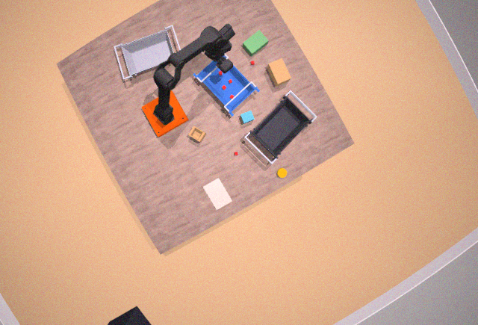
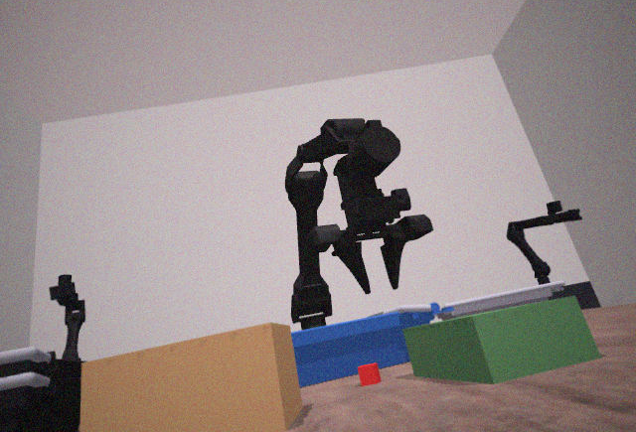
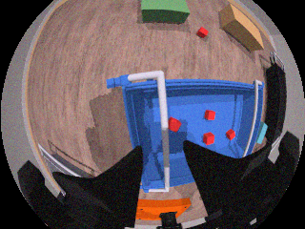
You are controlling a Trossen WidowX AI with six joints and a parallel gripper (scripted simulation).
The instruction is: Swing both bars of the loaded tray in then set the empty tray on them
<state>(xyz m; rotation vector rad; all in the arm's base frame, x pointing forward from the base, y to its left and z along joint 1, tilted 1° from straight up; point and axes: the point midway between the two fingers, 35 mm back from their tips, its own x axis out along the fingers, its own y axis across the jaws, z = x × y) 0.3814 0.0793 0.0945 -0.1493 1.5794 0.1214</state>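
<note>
Now: the grey tray 28 cm behind my gripper tip, 28 cm to the left of it and 5 cm below it. Also, from my gripper tip: cyan block (2 cm behind, 32 cm to the right, 7 cm below); then red block (18 cm ahead, 8 cm to the right, 9 cm below); then green block (25 cm ahead, 1 cm to the left, 7 cm below).
</note>
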